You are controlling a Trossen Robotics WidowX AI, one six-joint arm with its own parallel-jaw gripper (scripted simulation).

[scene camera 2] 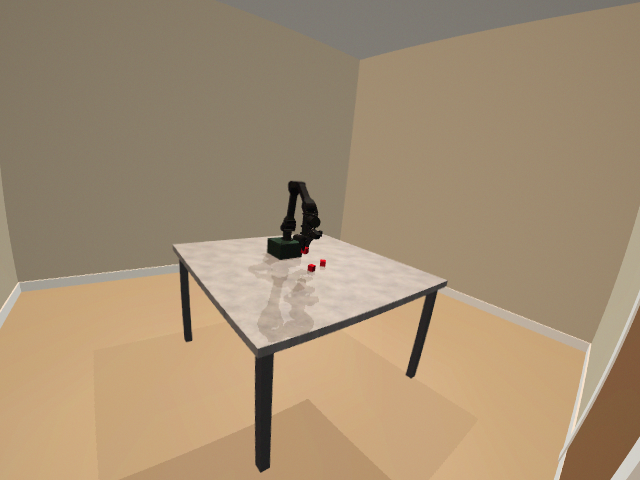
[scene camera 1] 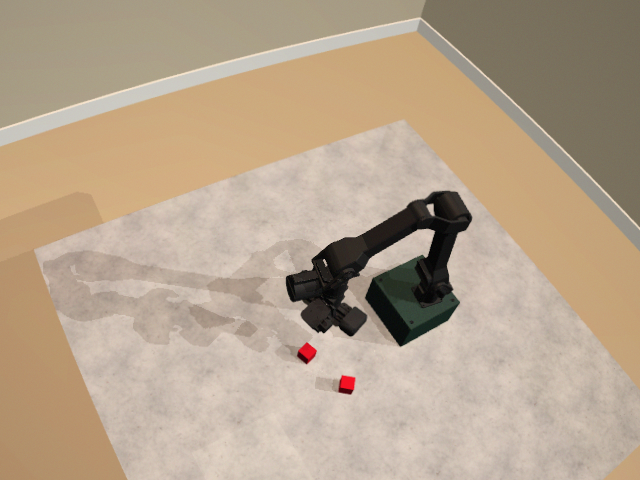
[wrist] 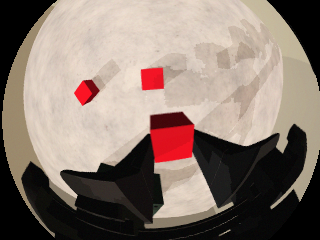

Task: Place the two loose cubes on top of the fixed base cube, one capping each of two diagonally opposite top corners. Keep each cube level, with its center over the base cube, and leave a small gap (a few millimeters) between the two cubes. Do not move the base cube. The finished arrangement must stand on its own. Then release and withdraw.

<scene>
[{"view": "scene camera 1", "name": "gripper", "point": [322,319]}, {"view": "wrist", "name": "gripper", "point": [170,135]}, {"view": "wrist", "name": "red cube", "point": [171,133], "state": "held by the gripper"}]
</scene>
